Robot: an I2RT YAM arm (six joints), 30 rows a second.
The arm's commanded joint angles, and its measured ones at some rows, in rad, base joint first. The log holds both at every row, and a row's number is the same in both.
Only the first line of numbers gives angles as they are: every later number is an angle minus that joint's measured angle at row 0.
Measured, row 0:
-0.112, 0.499, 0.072, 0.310, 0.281, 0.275
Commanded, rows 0 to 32:
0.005, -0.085, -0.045, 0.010, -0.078, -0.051
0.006, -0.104, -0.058, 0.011, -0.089, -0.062
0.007, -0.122, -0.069, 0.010, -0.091, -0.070
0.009, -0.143, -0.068, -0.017, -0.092, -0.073
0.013, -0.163, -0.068, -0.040, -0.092, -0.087
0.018, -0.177, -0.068, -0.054, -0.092, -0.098
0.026, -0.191, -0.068, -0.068, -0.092, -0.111
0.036, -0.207, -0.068, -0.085, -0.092, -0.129
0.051, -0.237, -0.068, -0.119, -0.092, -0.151
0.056, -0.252, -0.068, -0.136, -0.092, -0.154
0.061, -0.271, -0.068, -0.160, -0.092, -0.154
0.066, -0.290, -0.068, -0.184, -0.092, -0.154
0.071, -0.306, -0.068, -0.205, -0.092, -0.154
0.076, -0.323, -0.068, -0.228, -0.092, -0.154
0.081, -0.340, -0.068, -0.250, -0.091, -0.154
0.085, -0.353, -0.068, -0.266, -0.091, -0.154
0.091, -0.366, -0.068, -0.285, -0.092, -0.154
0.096, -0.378, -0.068, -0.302, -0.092, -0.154
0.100, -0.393, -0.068, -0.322, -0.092, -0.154
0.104, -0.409, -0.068, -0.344, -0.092, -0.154
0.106, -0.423, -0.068, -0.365, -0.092, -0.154
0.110, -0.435, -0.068, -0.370, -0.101, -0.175
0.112, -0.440, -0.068, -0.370, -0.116, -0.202
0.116, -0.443, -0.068, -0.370, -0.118, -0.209
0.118, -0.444, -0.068, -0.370, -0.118, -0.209
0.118, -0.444, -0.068, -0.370, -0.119, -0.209
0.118, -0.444, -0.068, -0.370, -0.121, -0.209
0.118, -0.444, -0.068, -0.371, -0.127, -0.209
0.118, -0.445, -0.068, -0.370, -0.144, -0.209
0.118, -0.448, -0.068, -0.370, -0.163, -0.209
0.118, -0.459, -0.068, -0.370, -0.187, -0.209
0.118, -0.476, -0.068, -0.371, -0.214, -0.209
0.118, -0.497, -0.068, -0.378, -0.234, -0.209
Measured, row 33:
0.112, -0.447, -0.055, -0.330, -0.159, -0.197
